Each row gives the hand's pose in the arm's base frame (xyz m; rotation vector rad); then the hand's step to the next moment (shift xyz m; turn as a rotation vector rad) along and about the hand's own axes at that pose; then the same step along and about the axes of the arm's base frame.
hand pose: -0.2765 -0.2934 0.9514 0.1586 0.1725 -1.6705
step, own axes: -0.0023 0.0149 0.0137 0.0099 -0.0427 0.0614
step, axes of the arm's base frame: 0.0150 -0.0021 0.0136 -0.0437 -0.0179 0.0589
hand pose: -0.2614 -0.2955 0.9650 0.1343 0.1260 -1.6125
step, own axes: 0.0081 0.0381 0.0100 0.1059 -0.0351 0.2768
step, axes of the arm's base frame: 0.0376 -0.0114 0.0086 -0.0423 -0.1481 0.2556
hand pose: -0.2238 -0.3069 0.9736 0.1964 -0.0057 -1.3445
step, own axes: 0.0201 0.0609 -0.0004 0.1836 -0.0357 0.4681
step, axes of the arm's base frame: 0.0635 -0.0066 0.0062 -0.0476 -0.2498 0.4352
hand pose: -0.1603 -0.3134 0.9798 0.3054 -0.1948 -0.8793
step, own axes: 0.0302 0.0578 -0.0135 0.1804 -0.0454 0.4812
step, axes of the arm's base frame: 0.0647 0.0135 0.0083 -0.0604 -0.2555 0.4441
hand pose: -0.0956 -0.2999 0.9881 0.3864 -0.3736 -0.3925
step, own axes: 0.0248 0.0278 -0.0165 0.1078 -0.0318 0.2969
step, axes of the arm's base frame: 0.0364 0.0177 0.0045 -0.0414 -0.1594 0.2714
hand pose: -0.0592 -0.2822 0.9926 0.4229 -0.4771 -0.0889
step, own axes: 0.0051 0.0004 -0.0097 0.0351 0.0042 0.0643
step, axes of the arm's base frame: 0.0090 0.0031 -0.0055 0.0013 -0.0265 0.0684
